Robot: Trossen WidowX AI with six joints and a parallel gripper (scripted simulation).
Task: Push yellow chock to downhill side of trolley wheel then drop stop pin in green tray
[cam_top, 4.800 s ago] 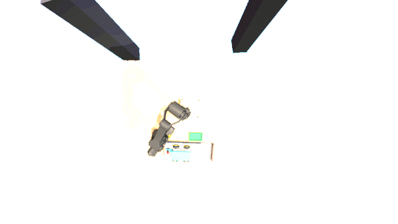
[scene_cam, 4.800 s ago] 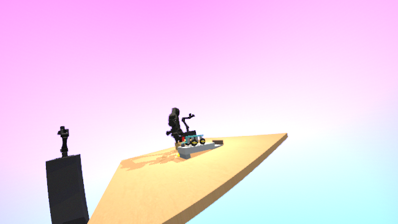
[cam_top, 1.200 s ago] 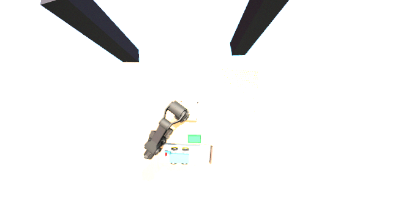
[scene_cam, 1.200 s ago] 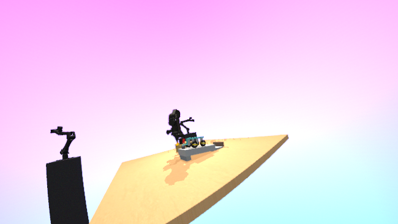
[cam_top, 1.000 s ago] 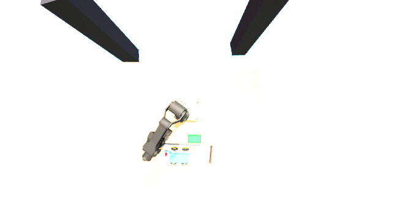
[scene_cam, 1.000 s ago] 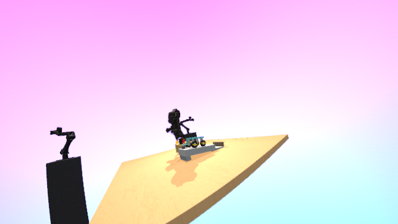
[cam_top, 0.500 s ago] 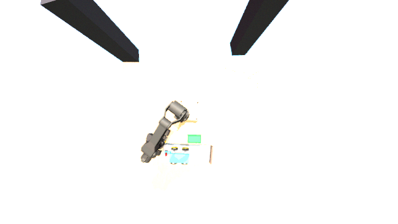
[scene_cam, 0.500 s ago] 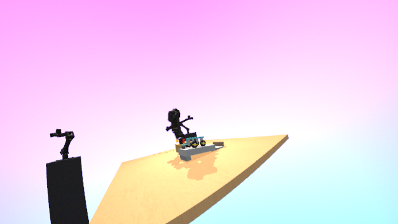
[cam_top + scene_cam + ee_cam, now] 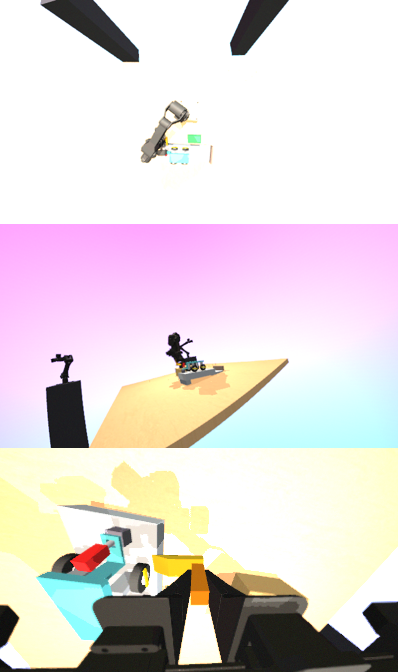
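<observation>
My gripper tip is now 2 cm short of the yellow chock and 1 cm above it. From my gripper tip the other things lie so: green tray (21 cm to the left, 18 cm below, 6 cm ahead); then red-headed stop pin (13 cm ahead, 4 cm below, 2 cm to the right); then cyan trolley (16 cm ahead, 8 cm to the left, 6 cm below).
</observation>
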